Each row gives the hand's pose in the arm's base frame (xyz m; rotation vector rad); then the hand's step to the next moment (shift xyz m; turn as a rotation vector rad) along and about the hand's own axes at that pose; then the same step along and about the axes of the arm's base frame.
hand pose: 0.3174 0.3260 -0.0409 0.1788 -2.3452 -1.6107
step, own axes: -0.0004 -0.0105 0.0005 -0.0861 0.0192 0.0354
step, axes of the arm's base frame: -0.0004 -0.0033 -0.0100 0.0722 0.0613 -0.0083
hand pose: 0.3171 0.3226 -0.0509 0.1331 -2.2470 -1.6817
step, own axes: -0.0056 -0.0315 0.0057 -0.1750 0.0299 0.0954
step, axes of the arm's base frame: -0.0003 -0.0027 -0.0324 0.1382 0.1433 -0.0313
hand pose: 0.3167 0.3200 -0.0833 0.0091 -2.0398 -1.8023
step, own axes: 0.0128 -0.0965 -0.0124 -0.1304 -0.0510 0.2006
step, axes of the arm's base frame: -0.0334 -0.0308 -0.0870 0.0435 0.2177 -0.1027
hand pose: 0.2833 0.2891 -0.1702 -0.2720 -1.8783 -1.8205
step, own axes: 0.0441 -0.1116 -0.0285 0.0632 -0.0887 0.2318
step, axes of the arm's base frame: -0.0847 -0.0459 -0.0770 -0.1462 0.2062 -0.0412
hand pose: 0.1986 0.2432 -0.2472 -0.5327 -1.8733 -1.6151
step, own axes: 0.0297 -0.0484 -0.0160 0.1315 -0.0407 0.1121
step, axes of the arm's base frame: -0.0505 -0.0268 -0.0146 -0.1438 0.0918 0.0493
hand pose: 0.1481 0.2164 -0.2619 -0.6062 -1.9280 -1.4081
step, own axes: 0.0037 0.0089 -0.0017 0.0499 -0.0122 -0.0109
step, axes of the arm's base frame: 0.0042 0.0011 0.0088 -0.0394 -0.0150 0.0313
